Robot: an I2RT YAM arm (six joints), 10 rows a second.
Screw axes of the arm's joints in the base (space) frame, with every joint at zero. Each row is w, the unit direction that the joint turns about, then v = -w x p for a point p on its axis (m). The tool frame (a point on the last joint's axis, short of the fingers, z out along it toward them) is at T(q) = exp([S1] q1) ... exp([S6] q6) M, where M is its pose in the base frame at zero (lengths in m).
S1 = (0, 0, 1, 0.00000, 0.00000, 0.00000)
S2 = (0, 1, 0, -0.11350, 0.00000, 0.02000)
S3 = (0, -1, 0, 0.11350, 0.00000, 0.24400)
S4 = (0, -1, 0, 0.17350, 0.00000, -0.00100)
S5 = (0, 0, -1, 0.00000, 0.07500, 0.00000)
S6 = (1, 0, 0, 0.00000, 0.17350, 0.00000)
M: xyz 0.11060 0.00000 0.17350 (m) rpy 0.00 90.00 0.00 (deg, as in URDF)
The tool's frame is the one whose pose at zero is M.
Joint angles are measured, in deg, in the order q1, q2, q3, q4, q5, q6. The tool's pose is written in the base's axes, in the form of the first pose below.
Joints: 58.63 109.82 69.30 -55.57 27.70 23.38
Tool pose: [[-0.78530, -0.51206, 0.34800, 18.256], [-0.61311, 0.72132, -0.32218, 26.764], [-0.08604, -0.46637, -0.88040, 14.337], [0, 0, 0, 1]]
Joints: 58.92 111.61 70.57 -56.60 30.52 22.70
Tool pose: [[-0.77019, -0.51534, 0.37581, 18.455], [-0.63379, 0.68449, -0.36025, 27.115], [-0.07159, -0.51565, -0.85380, 13.960], [0, 0, 0, 1]]
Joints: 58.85 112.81 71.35 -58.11 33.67 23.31
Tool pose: [[-0.76915, -0.49606, 0.40290, 18.679], [-0.63589, 0.65686, -0.40520, 27.088], [-0.06365, -0.56786, -0.82066, 13.742], [0, 0, 0, 1]]
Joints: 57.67 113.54 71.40 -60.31 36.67 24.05
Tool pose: [[-0.78115, -0.46897, 0.41215, 19.191], [-0.62301, 0.62863, -0.46550, 26.346], [-0.04079, -0.62040, -0.78323, 13.550], [0, 0, 0, 1]]
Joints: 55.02 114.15 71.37 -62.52 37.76 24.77
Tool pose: [[-0.81231, -0.44060, 0.38214, 20.225], [-0.58318, 0.62244, -0.52199, 25.103], [-0.00787, -0.64687, -0.76256, 13.351], [0, 0, 0, 1]]
